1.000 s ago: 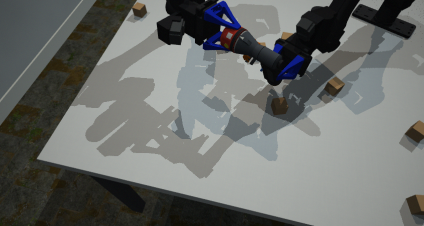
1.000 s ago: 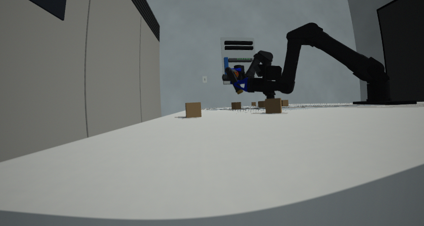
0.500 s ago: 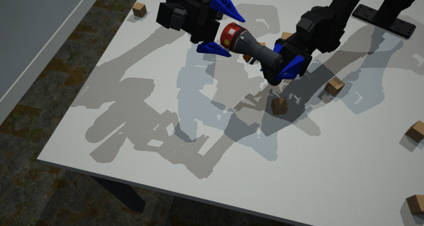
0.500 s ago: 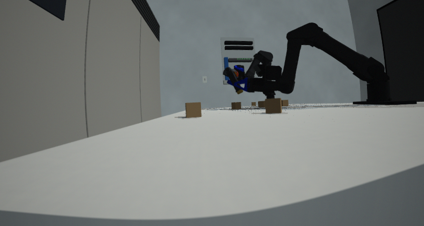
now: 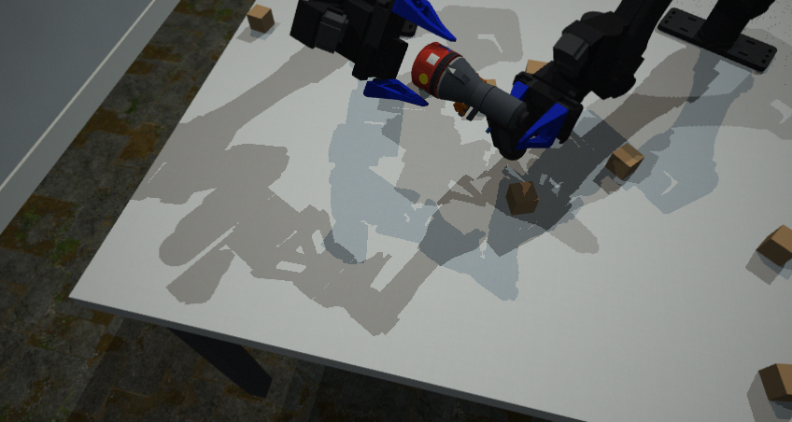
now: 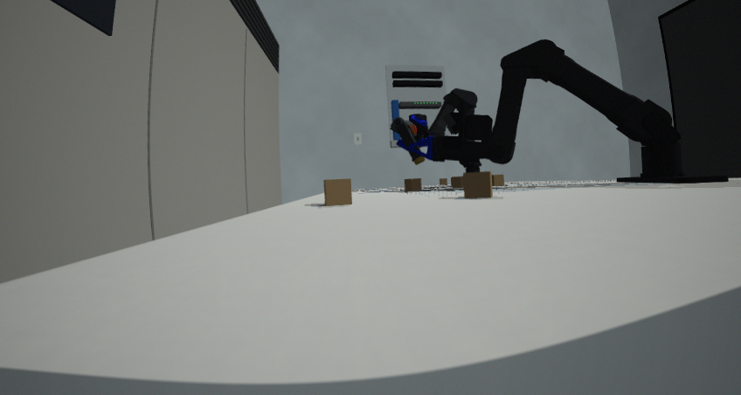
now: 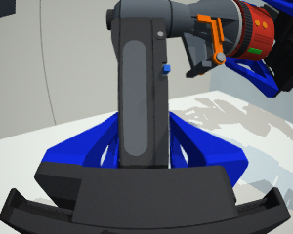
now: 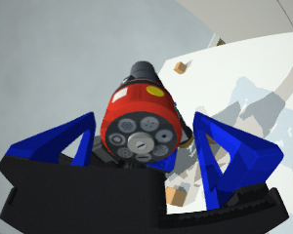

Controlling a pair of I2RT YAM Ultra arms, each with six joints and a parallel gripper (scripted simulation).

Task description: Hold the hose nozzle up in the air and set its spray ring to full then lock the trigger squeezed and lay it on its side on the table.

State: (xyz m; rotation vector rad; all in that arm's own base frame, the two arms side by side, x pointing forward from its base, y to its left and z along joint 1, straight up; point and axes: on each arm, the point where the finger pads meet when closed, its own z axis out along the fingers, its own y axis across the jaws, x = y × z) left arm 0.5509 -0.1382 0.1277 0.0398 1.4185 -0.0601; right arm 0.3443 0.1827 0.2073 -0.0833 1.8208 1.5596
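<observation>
Right now my right hand is right at the red spray ring.
</observation>
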